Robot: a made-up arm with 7 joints. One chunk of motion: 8 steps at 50 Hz.
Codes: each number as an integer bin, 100 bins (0 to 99) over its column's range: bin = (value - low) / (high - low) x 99, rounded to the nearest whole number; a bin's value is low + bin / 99 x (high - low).
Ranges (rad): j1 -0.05..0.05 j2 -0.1..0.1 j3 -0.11..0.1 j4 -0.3..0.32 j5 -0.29..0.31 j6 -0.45..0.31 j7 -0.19..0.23
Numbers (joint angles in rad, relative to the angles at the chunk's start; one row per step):
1: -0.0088 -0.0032 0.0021 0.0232 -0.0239 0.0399 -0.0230
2: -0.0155 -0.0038 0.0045 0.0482 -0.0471 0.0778 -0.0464
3: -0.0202 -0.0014 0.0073 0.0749 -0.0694 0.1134 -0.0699
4: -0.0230 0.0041 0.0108 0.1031 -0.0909 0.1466 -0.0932
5: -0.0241 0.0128 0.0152 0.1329 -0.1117 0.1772 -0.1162
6: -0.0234 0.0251 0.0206 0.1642 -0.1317 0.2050 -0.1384
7: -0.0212 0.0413 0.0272 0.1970 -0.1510 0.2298 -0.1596
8: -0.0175 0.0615 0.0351 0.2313 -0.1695 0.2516 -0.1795
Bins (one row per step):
1: 41 48 53 52 44 64 39
2: 34 48 54 56 40 69 34
3: 30 49 55 60 36 73 28
4: 27 52 57 64 33 78 23
5: 26 56 59 69 29 82 17
6: 26 62 62 74 26 85 12
7: 29 70 65 79 23 89 7
8: 32 80 68 85 20 91 2

